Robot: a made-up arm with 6 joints. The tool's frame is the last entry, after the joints.
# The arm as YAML. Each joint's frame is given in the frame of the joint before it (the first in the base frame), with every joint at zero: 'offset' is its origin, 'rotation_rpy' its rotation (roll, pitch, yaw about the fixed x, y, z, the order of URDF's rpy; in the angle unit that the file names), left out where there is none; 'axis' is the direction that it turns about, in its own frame. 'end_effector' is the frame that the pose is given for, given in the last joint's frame.
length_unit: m
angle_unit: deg
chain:
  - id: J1
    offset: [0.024, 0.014, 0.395]
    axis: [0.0, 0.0, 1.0]
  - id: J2
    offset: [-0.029, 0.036, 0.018]
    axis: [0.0, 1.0, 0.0]
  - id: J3
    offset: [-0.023, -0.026, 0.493]
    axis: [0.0, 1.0, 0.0]
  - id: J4
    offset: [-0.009, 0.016, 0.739]
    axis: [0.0, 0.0, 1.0]
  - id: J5
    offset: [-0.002, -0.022, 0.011]
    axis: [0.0, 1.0, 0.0]
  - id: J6
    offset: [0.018, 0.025, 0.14]
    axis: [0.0, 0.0, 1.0]
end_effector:
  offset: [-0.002, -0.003, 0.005]
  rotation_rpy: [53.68, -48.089, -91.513]
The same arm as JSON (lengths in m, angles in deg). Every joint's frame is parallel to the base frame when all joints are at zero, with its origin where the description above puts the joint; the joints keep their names.
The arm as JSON. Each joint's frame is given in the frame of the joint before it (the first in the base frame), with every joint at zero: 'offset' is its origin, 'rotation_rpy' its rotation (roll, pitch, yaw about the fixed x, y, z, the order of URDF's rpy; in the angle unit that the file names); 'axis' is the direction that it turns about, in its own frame. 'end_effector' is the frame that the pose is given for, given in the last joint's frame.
{"length_unit": "m", "angle_unit": "deg", "chain": [{"id": "J1", "offset": [0.024, 0.014, 0.395], "rotation_rpy": [0.0, 0.0, 0.0], "axis": [0.0, 0.0, 1.0]}, {"id": "J2", "offset": [-0.029, 0.036, 0.018], "rotation_rpy": [0.0, 0.0, 0.0], "axis": [0.0, 1.0, 0.0]}, {"id": "J3", "offset": [-0.023, -0.026, 0.493], "rotation_rpy": [0.0, 0.0, 0.0], "axis": [0.0, 1.0, 0.0]}, {"id": "J4", "offset": [-0.009, 0.016, 0.739], "rotation_rpy": [0.0, 0.0, 0.0], "axis": [0.0, 0.0, 1.0]}, {"id": "J5", "offset": [-0.002, -0.022, 0.011], "rotation_rpy": [0.0, 0.0, 0.0], "axis": [0.0, 1.0, 0.0]}, {"id": "J6", "offset": [0.018, 0.025, 0.14], "rotation_rpy": [0.0, 0.0, 0.0], "axis": [0.0, 0.0, 1.0]}], "end_effector": {"offset": [-0.002, -0.003, 0.005], "rotation_rpy": [53.68, -48.09, -91.51]}}
